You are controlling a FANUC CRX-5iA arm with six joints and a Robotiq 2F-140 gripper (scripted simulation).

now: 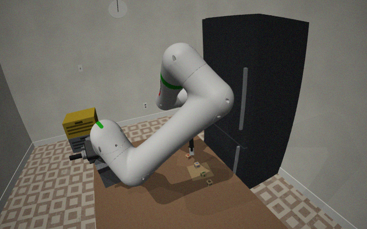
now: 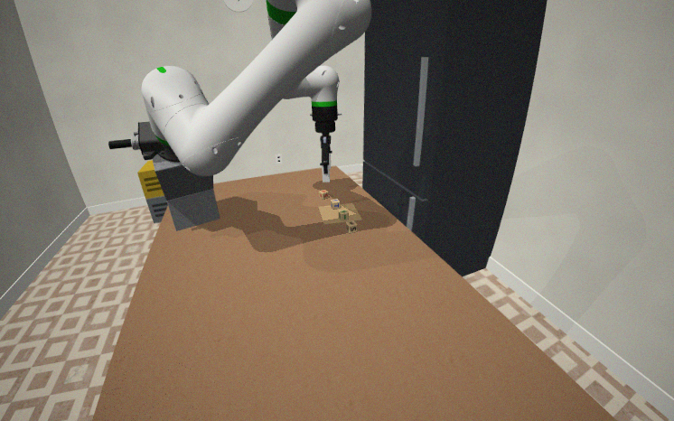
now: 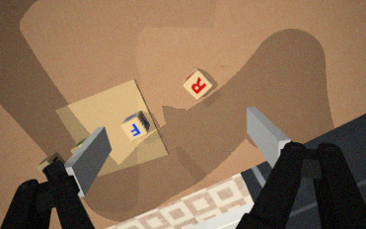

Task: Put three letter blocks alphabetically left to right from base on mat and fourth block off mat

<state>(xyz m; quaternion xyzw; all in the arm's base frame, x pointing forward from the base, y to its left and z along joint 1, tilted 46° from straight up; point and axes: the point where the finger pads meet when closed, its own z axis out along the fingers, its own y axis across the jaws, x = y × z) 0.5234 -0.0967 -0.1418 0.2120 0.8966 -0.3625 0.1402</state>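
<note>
My gripper is now 4 cm to the right of the R block and 11 cm above it. Also, from my hand: F block (7 cm to the right, 11 cm below); tan mat (1 cm behind, 12 cm to the right, 12 cm below); X block (2 cm behind, 17 cm to the right, 11 cm below).
</note>
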